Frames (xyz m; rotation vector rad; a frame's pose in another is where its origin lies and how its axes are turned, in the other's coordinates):
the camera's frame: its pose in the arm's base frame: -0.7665 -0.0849 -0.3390 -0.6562 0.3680 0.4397
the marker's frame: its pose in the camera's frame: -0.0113 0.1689 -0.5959 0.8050 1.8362 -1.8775
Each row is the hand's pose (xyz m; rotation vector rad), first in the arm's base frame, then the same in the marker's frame.
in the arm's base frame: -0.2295 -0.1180 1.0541 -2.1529 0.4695 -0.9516
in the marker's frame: -1.0846 -1.3438 1.1293 -0.4704 -1.8624 -0.4688
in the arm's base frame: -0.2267 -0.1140 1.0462 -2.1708 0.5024 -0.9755
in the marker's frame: -1.0876 -1.3376 1.1231 -0.4866 -1.8332 -0.5008
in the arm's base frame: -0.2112 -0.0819 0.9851 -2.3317 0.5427 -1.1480
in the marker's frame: -1.1067 -1.2925 1.0721 -0.4712 -1.7283 -0.7526
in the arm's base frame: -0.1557 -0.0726 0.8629 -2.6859 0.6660 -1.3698
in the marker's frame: -1.1351 -1.1714 1.0207 -0.5280 -1.5279 -1.2191
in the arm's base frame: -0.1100 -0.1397 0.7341 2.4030 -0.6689 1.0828
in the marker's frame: -1.1125 -1.0209 1.0195 -0.7005 -1.2955 -1.7134
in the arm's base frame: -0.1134 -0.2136 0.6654 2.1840 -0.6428 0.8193
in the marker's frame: -1.0570 -0.9384 1.0369 -0.8500 -1.1413 -2.0246
